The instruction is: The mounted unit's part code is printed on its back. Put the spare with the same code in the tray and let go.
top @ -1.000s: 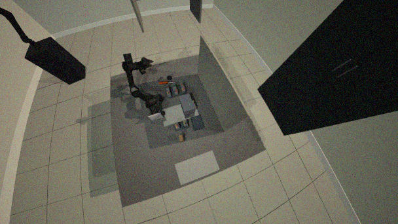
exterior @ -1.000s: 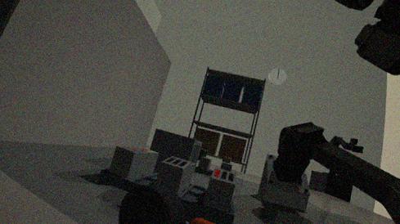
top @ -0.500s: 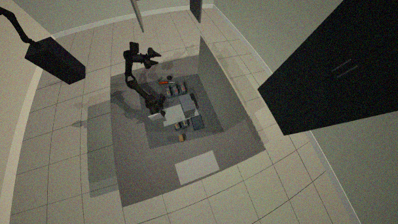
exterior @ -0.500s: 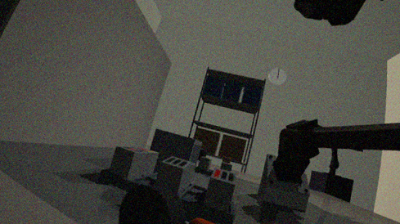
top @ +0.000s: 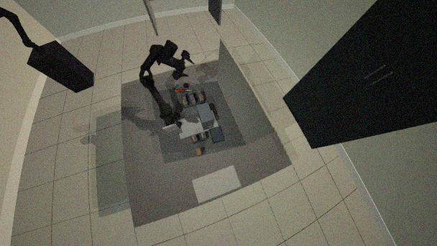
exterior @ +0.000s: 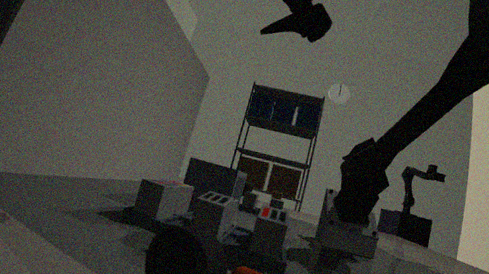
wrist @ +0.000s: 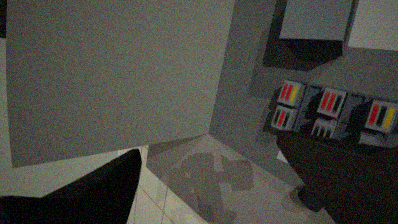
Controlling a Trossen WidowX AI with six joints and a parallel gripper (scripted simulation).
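Right now my gripper tip is 300 mm above the grey spare block, 40 mm short of it and 10 mm to the right of it. Round my gripper tip: dark round object: 320 mm below, 160 mm to the left, 50 mm behind; tall grey panel: 240 mm to the right, 240 mm ahead, 120 mm below; gridded dark rack: 340 mm below, 40 mm behind, 10 mm to the right.
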